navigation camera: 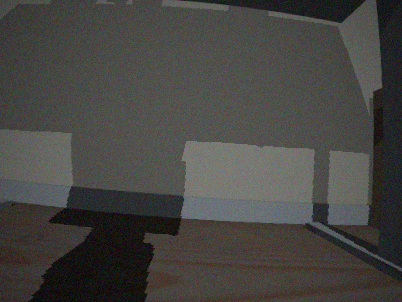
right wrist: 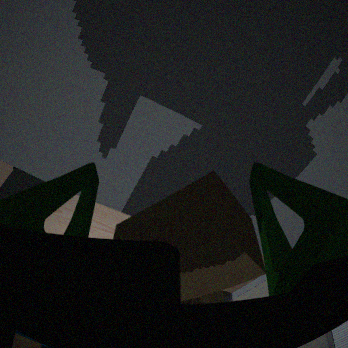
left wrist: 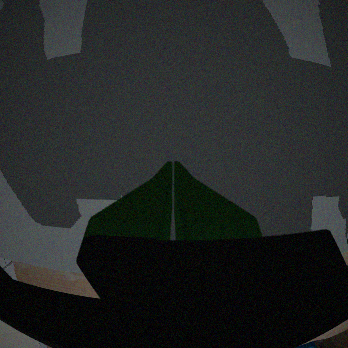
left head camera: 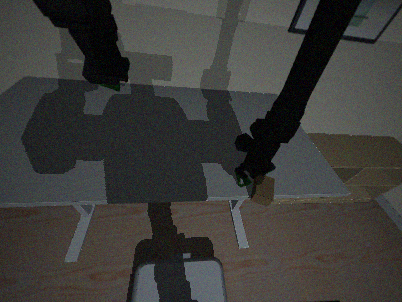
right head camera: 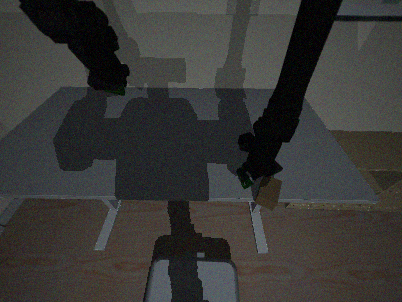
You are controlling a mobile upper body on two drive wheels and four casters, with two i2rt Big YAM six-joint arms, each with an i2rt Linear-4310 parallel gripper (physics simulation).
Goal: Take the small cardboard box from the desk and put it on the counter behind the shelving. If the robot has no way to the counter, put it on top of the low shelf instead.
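Places are measured from the left arm's base along level axes (x ahead, y left, z up), in centimetres.
Where they show: left gripper, fingertip midpoint: (left wrist: 172, 170) (left head camera: 118, 89) (right head camera: 123, 94); right gripper, fingertip midpoint: (right wrist: 173, 171) (left head camera: 248, 180) (right head camera: 254, 182).
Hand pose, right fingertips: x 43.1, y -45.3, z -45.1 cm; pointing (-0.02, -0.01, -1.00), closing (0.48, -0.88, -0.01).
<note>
After its pixels a point has its place.
The small brown cardboard box (left head camera: 265, 191) {x 36.3, y -48.0, z -41.0 cm} (right head camera: 270, 194) {x 36.2, y -48.2, z -41.0 cm} (right wrist: 190, 215) {x 42.1, y -47.0, z -43.2 cm} is at the front edge of the grey desk (left head camera: 60, 185) {x 41.6, y 18.9, z -46.0 cm} (right head camera: 75, 185) {x 39.8, y 19.1, z -46.0 cm} (right wrist: 45, 105) {x 43.1, y -36.7, z -46.0 cm}, toward the right. My right gripper (left head camera: 256, 182) {x 43.1, y -45.3, z -45.1 cm} (right head camera: 259, 183) {x 43.1, y -45.3, z -45.1 cm} (right wrist: 173, 171) {x 43.1, y -45.3, z -45.1 cm} is open over the box; in the right wrist view the box shows between the spread green fingers, its lower part hidden by the gripper body. Whether the fingers touch it I cannot tell. My left gripper (left head camera: 114, 87) {x 60.1, y 0.1, z -21.1 cm} (right head camera: 119, 92) {x 60.1, y 0.1, z -21.1 cm} (left wrist: 172, 170) {x 60.1, y 0.1, z -21.1 cm} is shut and empty, above the desk's far left part. The counter cannot be made out.
A low wooden shelf unit (left head camera: 360, 150) {x 95.6, y -170.1, z -80.0 cm} (right head camera: 372, 150) {x 94.5, y -144.1, z -80.0 cm} stands beyond the desk's right end. A framed picture (left head camera: 372, 41) {x 115.6, y -128.7, z -9.8 cm} hangs on the wall. In the navigation camera a dark upright post (navigation camera: 392, 150) {x 77.1, y -69.9, z -111.9 cm} and a floor-level bar (navigation camera: 355, 247) are at the right, before the wall (navigation camera: 225, 100) {x 117.0, y -33.1, z -90.9 cm}.
</note>
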